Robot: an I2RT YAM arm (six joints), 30 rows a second.
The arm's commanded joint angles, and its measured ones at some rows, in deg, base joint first. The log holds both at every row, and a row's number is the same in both.
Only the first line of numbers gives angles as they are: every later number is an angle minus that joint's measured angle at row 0.
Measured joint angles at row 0:
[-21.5, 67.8, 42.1, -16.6, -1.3, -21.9]
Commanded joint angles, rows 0 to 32:
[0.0, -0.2, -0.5, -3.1, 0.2, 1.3]
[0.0, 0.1, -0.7, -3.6, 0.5, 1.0]
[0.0, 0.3, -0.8, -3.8, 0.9, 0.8]
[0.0, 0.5, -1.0, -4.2, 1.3, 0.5]
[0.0, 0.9, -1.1, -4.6, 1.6, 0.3]
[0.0, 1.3, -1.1, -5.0, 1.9, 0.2]
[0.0, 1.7, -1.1, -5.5, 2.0, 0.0]
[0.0, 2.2, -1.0, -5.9, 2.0, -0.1]
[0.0, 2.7, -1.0, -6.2, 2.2, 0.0]
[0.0, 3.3, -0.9, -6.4, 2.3, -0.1]
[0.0, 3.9, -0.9, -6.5, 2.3, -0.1]
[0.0, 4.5, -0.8, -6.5, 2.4, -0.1]
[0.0, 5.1, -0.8, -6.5, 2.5, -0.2]
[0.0, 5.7, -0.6, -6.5, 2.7, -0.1]
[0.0, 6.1, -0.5, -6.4, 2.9, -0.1]
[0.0, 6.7, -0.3, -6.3, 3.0, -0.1]
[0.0, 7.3, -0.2, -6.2, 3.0, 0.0]
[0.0, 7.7, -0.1, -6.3, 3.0, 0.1]
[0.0, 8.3, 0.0, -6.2, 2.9, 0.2]
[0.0, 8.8, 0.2, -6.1, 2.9, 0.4]
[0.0, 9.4, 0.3, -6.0, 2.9, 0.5]
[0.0, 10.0, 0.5, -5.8, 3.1, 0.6]
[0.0, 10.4, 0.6, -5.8, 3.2, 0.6]
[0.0, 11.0, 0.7, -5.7, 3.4, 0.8]
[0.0, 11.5, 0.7, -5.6, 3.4, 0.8]
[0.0, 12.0, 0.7, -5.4, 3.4, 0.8]
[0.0, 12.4, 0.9, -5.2, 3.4, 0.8]
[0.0, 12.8, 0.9, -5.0, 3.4, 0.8]
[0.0, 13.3, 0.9, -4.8, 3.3, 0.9]
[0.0, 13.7, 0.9, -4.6, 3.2, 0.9]
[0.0, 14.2, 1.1, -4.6, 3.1, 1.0]
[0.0, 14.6, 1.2, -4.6, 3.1, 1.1]
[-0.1, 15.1, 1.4, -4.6, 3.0, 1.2]
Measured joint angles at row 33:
[0.0, 14.3, 0.7, -5.1, 3.1, -0.4]
